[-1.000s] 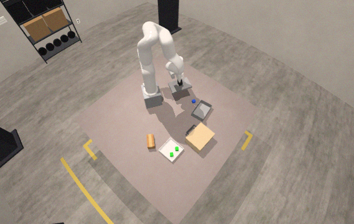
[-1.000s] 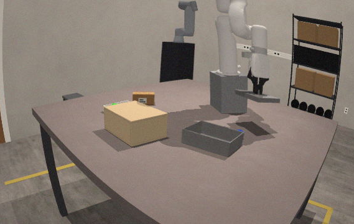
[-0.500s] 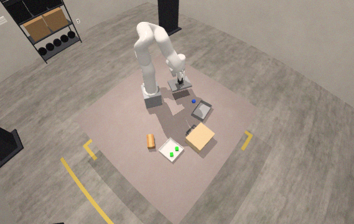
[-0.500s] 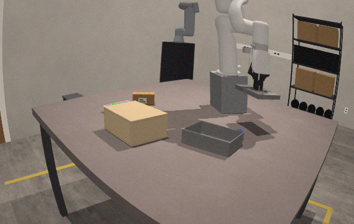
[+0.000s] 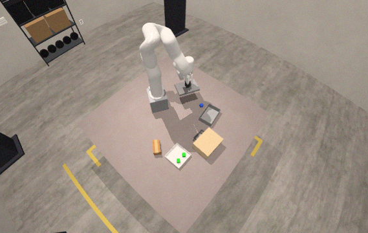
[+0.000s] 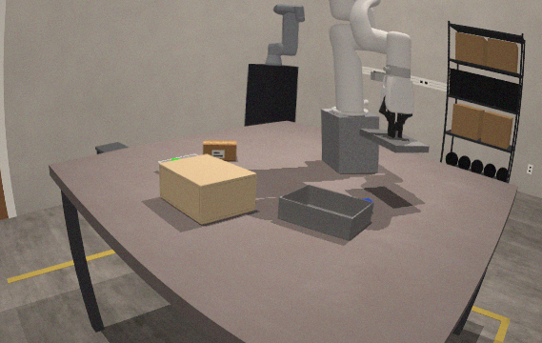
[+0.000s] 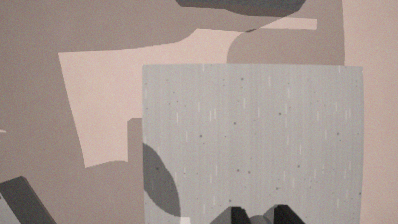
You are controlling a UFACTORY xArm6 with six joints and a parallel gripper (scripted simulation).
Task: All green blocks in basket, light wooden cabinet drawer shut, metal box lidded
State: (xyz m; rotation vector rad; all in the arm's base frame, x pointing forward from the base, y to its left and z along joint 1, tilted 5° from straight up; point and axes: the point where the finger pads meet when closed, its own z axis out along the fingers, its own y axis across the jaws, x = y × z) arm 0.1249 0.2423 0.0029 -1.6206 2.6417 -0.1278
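Right now my hand is 29 cm short of the metal box, 16 cm above it and 1 cm to the left of it. Round my hand: light wooden cabinet (43 cm ahead, 25 cm to the right, 15 cm below); blue block (17 cm below, 16 cm ahead, 2 cm to the left); grey metal lid (3 cm below).
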